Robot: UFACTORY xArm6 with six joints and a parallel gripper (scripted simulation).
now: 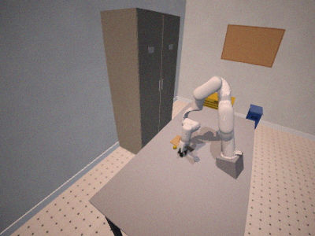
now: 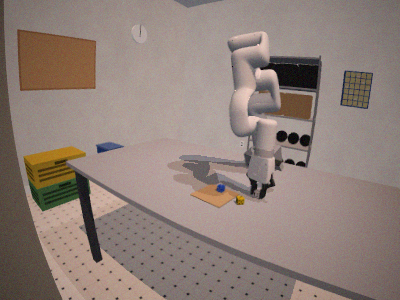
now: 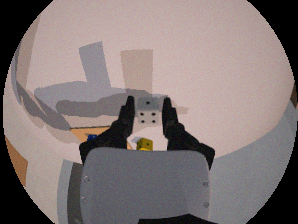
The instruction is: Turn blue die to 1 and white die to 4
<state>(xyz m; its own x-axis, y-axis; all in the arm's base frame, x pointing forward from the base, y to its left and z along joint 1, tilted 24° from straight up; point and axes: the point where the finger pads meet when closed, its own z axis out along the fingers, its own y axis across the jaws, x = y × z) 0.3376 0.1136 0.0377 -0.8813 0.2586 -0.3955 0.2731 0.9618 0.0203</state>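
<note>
Right now my hand is 1 cm above the white die. From my hand the other things lie so: blue die (14 cm to the right, 6 cm ahead, 1 cm below); then yellow die (9 cm ahead, 3 cm to the right, 1 cm below); then tan mat (14 cm to the right, 10 cm ahead, 2 cm below).
</note>
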